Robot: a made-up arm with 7 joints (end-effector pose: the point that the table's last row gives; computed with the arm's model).
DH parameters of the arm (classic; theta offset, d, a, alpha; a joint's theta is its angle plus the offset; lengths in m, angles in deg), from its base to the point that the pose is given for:
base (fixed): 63.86 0 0.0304 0
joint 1: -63.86 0.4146 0.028 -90
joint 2: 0 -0.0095 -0.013 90
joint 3: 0 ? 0.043 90
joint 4: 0 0.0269 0.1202 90
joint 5: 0 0.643 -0.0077 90
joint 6: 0 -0.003 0.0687 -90
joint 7: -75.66 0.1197 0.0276 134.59
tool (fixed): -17.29 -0.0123 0 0
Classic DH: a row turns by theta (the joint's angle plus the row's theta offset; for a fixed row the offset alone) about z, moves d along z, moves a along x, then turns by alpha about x.
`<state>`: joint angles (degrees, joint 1 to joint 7).
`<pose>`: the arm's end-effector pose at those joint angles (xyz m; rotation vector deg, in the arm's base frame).
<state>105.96 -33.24 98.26 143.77 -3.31 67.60 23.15</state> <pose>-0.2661 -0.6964 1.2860 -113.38 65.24 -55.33</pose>
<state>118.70 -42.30 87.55 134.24 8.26 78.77 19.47</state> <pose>-0.1883 -0.7923 1.1396 -95.26 61.21 -57.15</pose>
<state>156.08 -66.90 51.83 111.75 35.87 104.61 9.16</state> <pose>0.2191 -0.6972 1.0121 -79.79 48.98 -53.67</pose>
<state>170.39 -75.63 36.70 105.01 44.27 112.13 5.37</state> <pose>0.3932 -0.5253 1.0377 -85.54 37.61 -49.14</pose>
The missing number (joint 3, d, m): 0.4396
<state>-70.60 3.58 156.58 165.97 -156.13 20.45 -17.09</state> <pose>0.0871 0.0784 1.6486 138.21 44.98 -7.99</pose>
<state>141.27 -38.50 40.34 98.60 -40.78 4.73 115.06</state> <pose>-0.3164 -0.3422 1.3608 139.64 -28.19 49.34</pose>
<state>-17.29 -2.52 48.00 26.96 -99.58 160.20 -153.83</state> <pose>0.4463 0.1315 0.4607 95.24 96.44 69.37</pose>
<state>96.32 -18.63 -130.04 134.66 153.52 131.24 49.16</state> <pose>0.3347 -0.4180 1.3802 88.96 -77.96 39.75</pose>
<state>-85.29 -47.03 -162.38 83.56 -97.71 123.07 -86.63</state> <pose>-0.1039 0.8298 0.2428 34.32 -68.21 -83.70</pose>
